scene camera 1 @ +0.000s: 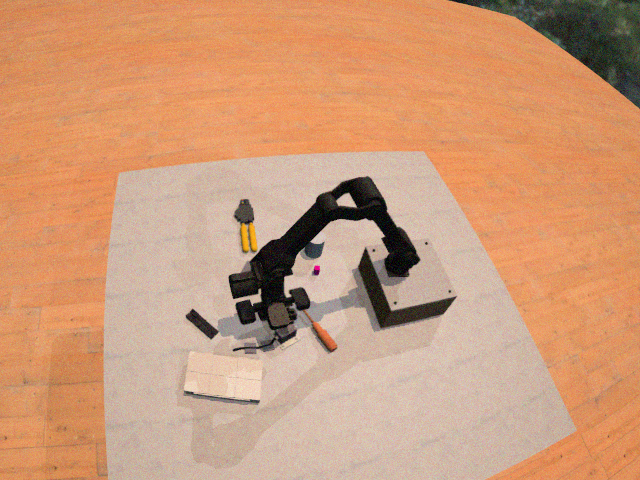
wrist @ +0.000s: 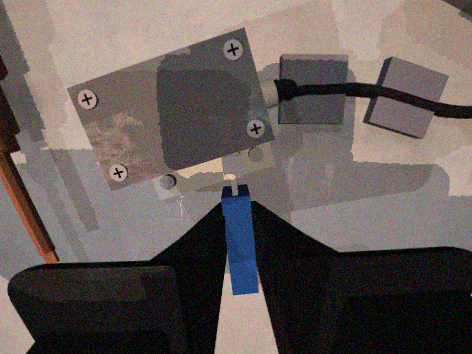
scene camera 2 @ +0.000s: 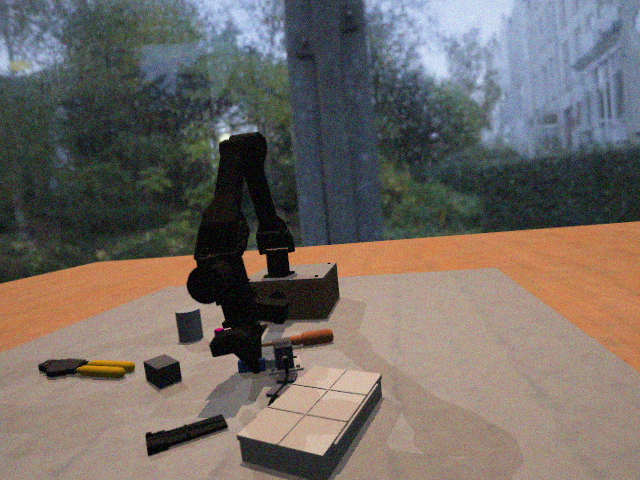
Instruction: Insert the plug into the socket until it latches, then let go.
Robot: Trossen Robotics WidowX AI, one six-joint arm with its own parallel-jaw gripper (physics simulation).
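Frame: origin at the arm's base, x ahead, y left, z up, level; centimetres.
Seen in the pictures: gripper, between the fingertips: [wrist: 237,209] [scene camera 2: 258,371]; arm's base, origin of its link: [scene camera 1: 396,267] [scene camera 2: 279,275].
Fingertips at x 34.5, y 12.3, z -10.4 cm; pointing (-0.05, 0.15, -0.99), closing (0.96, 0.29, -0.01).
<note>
Pixels of each thing's top centre, then the offset from my fingertips to it. "*": a spot on its surface instead.
- socket, centre of its top: [wrist: 186,109] [scene camera 2: 282,342] [scene camera 1: 284,330] dx -2.7, dy +4.0, dz +4.5 cm
- blue plug, centre of its top: [wrist: 239,228] [scene camera 2: 256,359] dx +0.0, dy +0.0, dz +2.2 cm
- black cable, a spot on its surface: [wrist: 360,90] * dx +3.8, dy +7.2, dz +0.6 cm
- tiled box, centre of its top: [scene camera 2: 317,400] [scene camera 1: 223,375] dx +13.2, dy +16.9, dz +3.5 cm
- orange screwdriver, centre of its top: [scene camera 2: 295,334] [scene camera 1: 318,326] dx -11.9, dy +2.0, dz +2.7 cm
- black bar, centre of its top: [scene camera 2: 186,425] [scene camera 1: 201,322] dx +19.7, dy +0.9, dz +1.5 cm
- dark cube, centre of its top: [scene camera 2: 160,361] dx +6.7, dy -15.5, dz +3.5 cm
- pliers, a spot on its surface: [scene camera 2: 87,367] [scene camera 1: 242,229] * dx +9.3, dy -32.1, dz +1.9 cm
The socket [scene camera 1: 285,336] [scene camera 2: 283,355] [wrist: 200,105] is a dark grey box with four screws on top, fixed on a pale base plate. In the wrist view it sits tilted, above the fingertips; its opening is hidden. My gripper [scene camera 2: 255,365] [wrist: 237,209] is shut on the blue plug [scene camera 2: 248,365] [wrist: 241,245], low in front of the socket. The plug's blue body is outside the socket. A short pale piece at its front end points toward the socket's near edge. I cannot tell whether the tip is inside or latched. In scene camera 1 the arm hides the plug and fingertips.
A black cable [wrist: 360,90] leaves the socket's side over two grey blocks. A tiled box [scene camera 1: 223,376] [scene camera 2: 315,413] stands nearby. An orange screwdriver [scene camera 1: 324,335] [scene camera 2: 315,337], a black bar [scene camera 1: 202,323] [scene camera 2: 186,434], a dark cube [scene camera 2: 162,370], and pliers [scene camera 1: 246,227] [scene camera 2: 87,367] lie around.
</note>
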